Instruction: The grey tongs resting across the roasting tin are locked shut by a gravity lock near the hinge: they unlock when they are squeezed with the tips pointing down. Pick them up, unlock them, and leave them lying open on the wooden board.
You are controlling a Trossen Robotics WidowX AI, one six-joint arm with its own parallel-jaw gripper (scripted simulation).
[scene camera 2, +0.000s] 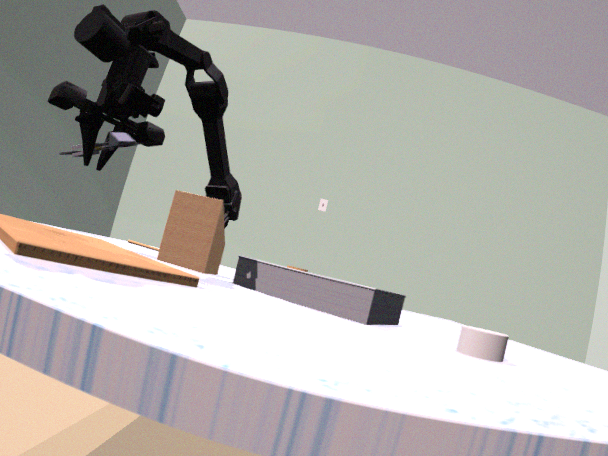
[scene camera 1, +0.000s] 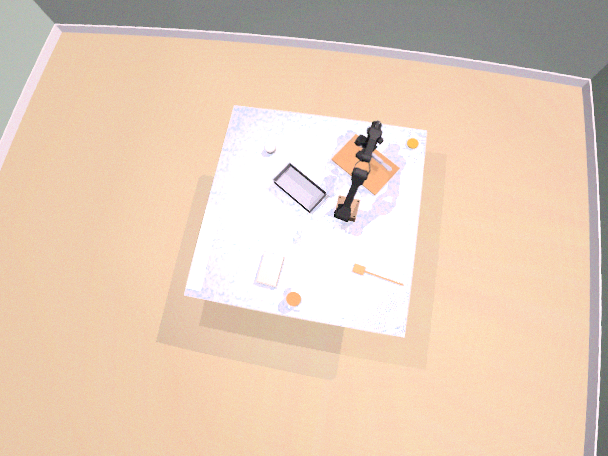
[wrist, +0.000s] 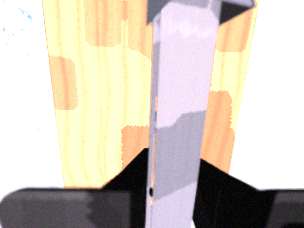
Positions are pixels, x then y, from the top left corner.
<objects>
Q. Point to a wooden board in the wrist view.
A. At 101, 65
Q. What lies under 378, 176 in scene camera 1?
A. A wooden board.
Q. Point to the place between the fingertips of my gripper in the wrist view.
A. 163, 154
</objects>
